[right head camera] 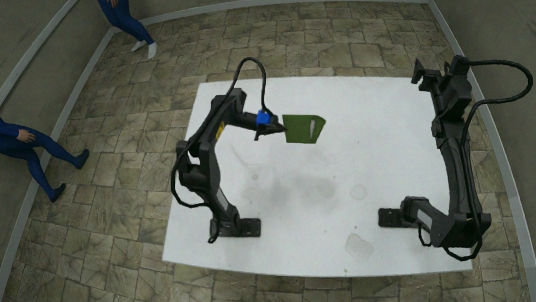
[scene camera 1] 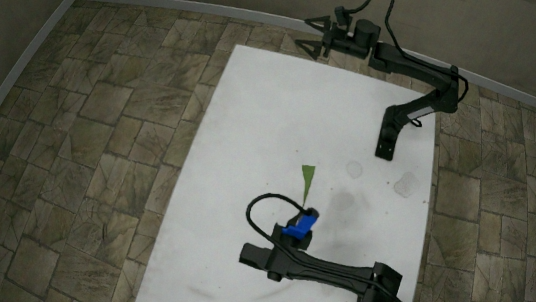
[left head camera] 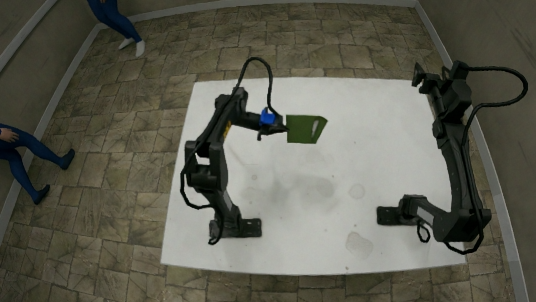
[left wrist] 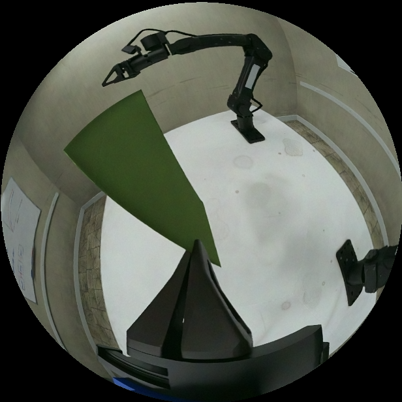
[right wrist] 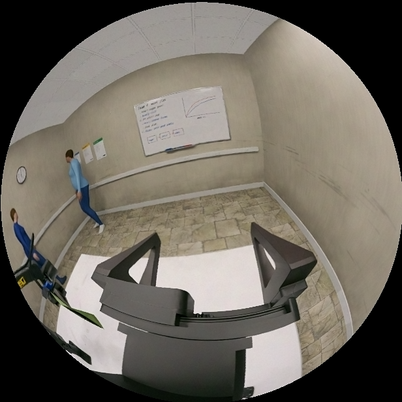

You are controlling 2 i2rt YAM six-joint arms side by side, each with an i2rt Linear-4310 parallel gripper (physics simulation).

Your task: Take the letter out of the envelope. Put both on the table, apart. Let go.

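Note:
A green envelope (left head camera: 300, 130) (right head camera: 298, 130) (scene camera 1: 308, 175) (left wrist: 142, 170) (right wrist: 89, 317) is held above the table (left head camera: 380, 150) (right head camera: 380, 150) (scene camera 1: 240, 125). A narrow pale strip shows near its right end in both head views; I cannot tell if this is the letter or a gap. The letter cannot be made out otherwise. My left gripper (left head camera: 288, 129) (right head camera: 285, 129) (scene camera 1: 304, 207) (left wrist: 197, 244) is shut on the envelope's near edge. My right gripper (left head camera: 416, 75) (right head camera: 416, 72) (scene camera 1: 301, 31) (right wrist: 202, 233) is open and empty, far from the envelope at the table's back right in the head views.
The left arm's base (left head camera: 250, 227) and right arm's base (left head camera: 389, 215) stand on the table's front part. Flat stains (left head camera: 359, 243) mark the tabletop. People in blue trousers (left head camera: 117, 20) are on the floor beyond the table, and walls surround the room.

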